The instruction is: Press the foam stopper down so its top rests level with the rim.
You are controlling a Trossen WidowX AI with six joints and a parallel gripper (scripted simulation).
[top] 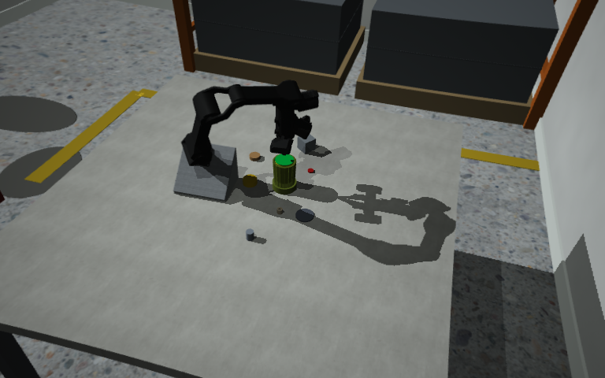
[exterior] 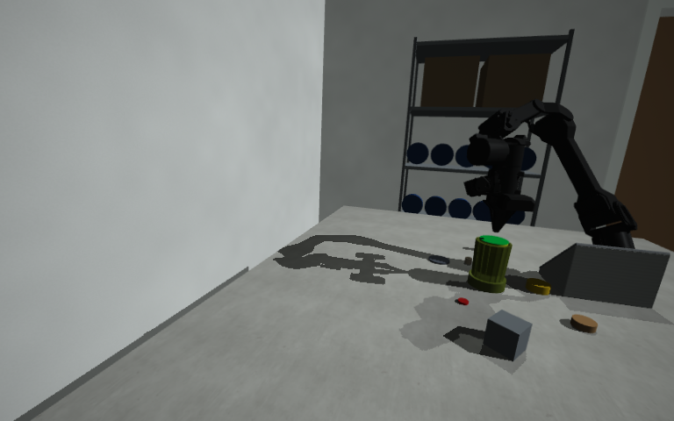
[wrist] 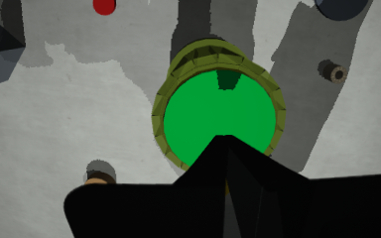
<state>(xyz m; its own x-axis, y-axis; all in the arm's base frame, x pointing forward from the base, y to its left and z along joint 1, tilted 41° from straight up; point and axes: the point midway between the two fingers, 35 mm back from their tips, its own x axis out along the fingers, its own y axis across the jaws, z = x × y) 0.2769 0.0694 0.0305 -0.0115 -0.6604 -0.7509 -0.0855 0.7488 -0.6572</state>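
My gripper is now 6 cm above the green foam stopper. Round my hand: yellow ring 16 cm below, 12 cm behind, 1 cm to the right; then tiny brown piece 17 cm below, 13 cm to the right, 2 cm ahead; then red disc 17 cm below, 11 cm to the left, 7 cm ahead.
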